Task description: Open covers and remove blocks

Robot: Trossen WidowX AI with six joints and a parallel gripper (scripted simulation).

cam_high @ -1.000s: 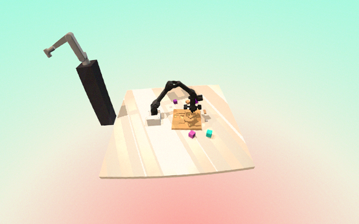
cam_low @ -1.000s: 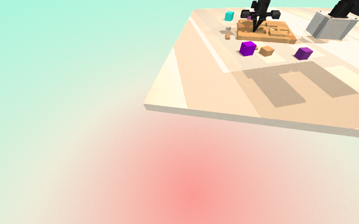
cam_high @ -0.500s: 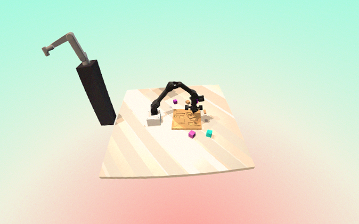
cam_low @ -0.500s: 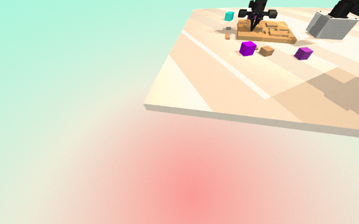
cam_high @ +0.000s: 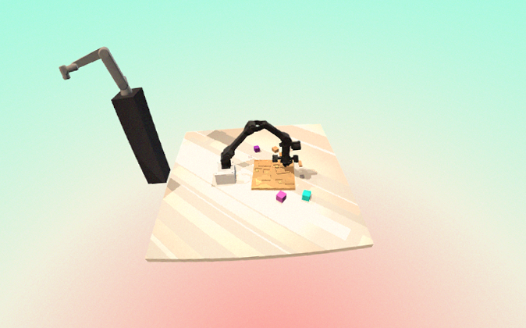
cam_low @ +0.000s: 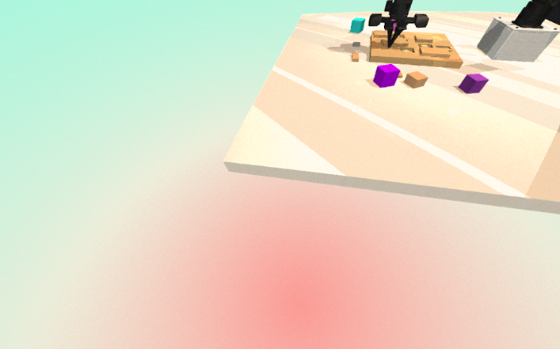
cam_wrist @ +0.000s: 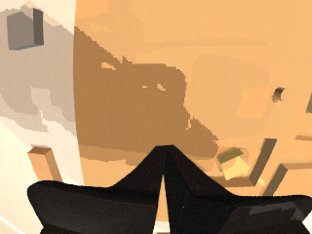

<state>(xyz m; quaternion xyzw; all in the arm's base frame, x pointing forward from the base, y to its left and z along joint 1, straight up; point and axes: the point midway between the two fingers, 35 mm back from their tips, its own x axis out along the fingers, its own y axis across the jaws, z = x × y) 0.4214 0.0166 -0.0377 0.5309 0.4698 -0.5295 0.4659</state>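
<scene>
Now: the small grey piece 11 cm ahead of my gripper tip, 9 cm to the right of it and 2 cm below it. The rest, counted from my gripper tip: magenta block (28 cm to the right, 7 cm behind); small orange piece (12 cm ahead, 5 cm to the left, 2 cm below); cyan block (29 cm to the right, 10 cm ahead).
</scene>
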